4 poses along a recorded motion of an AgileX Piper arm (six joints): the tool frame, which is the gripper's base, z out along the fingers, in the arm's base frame.
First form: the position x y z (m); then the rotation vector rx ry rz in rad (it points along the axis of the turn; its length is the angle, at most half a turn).
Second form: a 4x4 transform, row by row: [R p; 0 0 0 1], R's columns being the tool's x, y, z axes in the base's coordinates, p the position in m. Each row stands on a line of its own. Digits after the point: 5 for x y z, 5 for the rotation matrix.
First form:
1: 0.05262, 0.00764, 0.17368, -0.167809, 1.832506, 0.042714
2: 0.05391, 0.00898, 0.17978, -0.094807, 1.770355, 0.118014
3: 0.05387, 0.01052, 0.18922, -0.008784, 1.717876, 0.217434
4: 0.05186, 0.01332, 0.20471, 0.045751, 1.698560, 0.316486
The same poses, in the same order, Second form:
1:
-0.25608, -0.13733, 0.95685, 0.05262
-0.09260, 0.98879, 0.11713, 0.00764
-0.96221, -0.05861, -0.26593, 0.17368
0, 0, 0, 1

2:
-0.20114, -0.12905, 0.97103, 0.05391
0.00098, 0.99126, 0.13194, 0.00898
-0.97956, 0.02749, -0.19925, 0.17978
0, 0, 0, 1

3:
-0.16009, -0.12979, 0.97853, 0.05387
0.11811, 0.98168, 0.14953, 0.01052
-0.98001, 0.13951, -0.14182, 0.18922
0, 0, 0, 1

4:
-0.15614, -0.15074, 0.97616, 0.05186
0.21094, 0.96040, 0.18205, 0.01332
-0.96495, 0.23433, -0.11816, 0.20471
0, 0, 0, 1

